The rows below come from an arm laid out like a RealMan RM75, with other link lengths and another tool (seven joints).
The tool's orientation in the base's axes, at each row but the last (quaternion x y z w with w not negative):
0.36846 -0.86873 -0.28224 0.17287
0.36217 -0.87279 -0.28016 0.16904
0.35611 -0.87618 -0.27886 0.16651
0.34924 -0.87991 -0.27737 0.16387
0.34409 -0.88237 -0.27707 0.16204
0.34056 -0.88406 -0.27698 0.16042
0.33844 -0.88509 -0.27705 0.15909
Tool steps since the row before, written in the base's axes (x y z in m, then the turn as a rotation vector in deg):
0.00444 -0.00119 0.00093 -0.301 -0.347 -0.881
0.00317 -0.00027 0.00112 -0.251 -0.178 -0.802
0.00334 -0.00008 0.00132 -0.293 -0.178 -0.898
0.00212 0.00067 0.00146 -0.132 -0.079 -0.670
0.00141 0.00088 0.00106 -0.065 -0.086 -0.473
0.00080 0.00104 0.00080 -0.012 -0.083 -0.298
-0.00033 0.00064 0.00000 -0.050 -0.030 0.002
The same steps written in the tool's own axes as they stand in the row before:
-0.00201 -0.00251 -0.00342 0.376 -0.578 0.715
-0.00186 -0.00118 -0.00256 0.226 -0.459 0.690
-0.00213 -0.00102 -0.00271 0.246 -0.495 0.786
-0.00182 0.00017 -0.00193 0.085 -0.382 0.565
-0.00151 0.00044 -0.00118 0.061 -0.303 0.374
-0.00122 0.00071 -0.00062 0.038 -0.223 0.211
-0.00020 0.00056 0.00040 0.057 0.008 0.010

